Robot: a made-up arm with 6 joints.
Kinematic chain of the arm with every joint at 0, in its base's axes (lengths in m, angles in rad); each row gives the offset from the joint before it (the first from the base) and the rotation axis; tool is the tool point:
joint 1: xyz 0 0 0.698 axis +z
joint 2: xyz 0.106 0 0 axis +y
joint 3: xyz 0 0 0.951 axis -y
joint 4: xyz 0 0 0.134 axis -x
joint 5: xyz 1.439 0 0 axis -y
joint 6: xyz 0.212 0 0 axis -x
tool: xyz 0 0 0
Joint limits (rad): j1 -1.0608..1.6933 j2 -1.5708..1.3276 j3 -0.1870..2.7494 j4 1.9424..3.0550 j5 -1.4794..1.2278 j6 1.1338..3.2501
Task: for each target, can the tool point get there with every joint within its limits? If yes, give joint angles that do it. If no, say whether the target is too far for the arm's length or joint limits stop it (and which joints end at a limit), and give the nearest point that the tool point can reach.
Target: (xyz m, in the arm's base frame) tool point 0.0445 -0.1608 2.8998
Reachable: yes | joints -0.7542 -0.7201 0.2972 2.3341 -0.6021 1.5703
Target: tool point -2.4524 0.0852 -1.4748
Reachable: no: too far | nearest point -1.8301 0.0636 -0.6338 | short by 1.046 m
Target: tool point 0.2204 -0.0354 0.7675
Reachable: no: joint limits stop it (at a limit: joint 3, joint 4, joint 5) | nearest point 1.4567 -0.2340 1.5099 | short by 1.456 m
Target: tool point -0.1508 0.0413 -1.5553
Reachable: no: joint limits stop it (at a limit: joint 2, joint 3, joint 4) | nearest point -1.0659 0.2919 -0.8135 | short by 1.204 m
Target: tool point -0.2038 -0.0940 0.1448
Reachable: no: joint limits stop it (at a limit: joint 2, joint 3, joint 4, joint 5) | nearest point -0.9847 -0.4542 -0.7812 | short by 1.264 m
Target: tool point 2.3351 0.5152 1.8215
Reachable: yes | joints 0.2715 1.0662 1.3520 2.1986 -0.8584 1.8900
